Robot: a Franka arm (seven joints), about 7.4 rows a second.
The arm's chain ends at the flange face. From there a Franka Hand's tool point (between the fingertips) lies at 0.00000 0.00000 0.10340 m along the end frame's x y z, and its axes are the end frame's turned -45 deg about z.
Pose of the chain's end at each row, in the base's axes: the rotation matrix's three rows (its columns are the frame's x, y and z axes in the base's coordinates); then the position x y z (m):
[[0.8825 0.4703 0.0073], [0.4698 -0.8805 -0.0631], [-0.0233 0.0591 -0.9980]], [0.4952 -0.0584 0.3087]
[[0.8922 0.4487 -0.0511], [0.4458 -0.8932 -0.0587], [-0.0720 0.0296 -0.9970]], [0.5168 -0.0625 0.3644]
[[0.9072 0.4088 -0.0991], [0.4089 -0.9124 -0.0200], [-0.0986 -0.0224 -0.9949]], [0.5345 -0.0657 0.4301]
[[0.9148 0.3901 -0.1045], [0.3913 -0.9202 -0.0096], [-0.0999 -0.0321 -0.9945]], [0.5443 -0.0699 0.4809]
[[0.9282 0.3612 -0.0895], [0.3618 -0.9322 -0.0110], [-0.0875 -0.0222 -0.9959]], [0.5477 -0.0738 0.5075]
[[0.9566 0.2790 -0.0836], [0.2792 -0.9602 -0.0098], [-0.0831 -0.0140 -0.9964]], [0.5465 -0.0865 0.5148]
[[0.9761 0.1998 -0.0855], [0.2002 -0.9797 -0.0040], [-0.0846 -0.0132 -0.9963]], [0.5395 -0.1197 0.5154]
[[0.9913 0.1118 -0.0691], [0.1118 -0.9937 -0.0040], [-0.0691 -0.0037 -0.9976]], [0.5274 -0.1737 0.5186]
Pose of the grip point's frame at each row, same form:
[[0.2915 0.9566 0.0073], [0.9548 -0.2904 -0.0631], [-0.0583 0.0253 -0.9980]], [0.4960 -0.0649 0.2055]
[[0.3136 0.9482 -0.0511], [0.9468 -0.3164 -0.0587], [-0.0718 -0.0300 -0.9970]], [0.5115 -0.0686 0.2613]
[[0.3524 0.9306 -0.0991], [0.9343 -0.3560 -0.0200], [-0.0539 -0.0856 -0.9949]], [0.5243 -0.0678 0.3272]
[[0.3710 0.9227 -0.1045], [0.9274 -0.3740 -0.0096], [-0.0479 -0.0933 -0.9945]], [0.5335 -0.0709 0.3781]
[[0.4009 0.9117 -0.0895], [0.9150 -0.4033 -0.0110], [-0.0462 -0.0776 -0.9959]], [0.5384 -0.0749 0.4045]
[[0.4791 0.8737 -0.0836], [0.8764 -0.4815 -0.0098], [-0.0489 -0.0687 -0.9964]], [0.5379 -0.0875 0.4118]
[[0.5489 0.8315 -0.0855], [0.8343 -0.5512 -0.0040], [-0.0505 -0.0692 -0.9963]], [0.5307 -0.1201 0.4124]
[[0.6219 0.7800 -0.0691], [0.7817 -0.6236 -0.0040], [-0.0462 -0.0515 -0.9976]], [0.5203 -0.1741 0.4154]

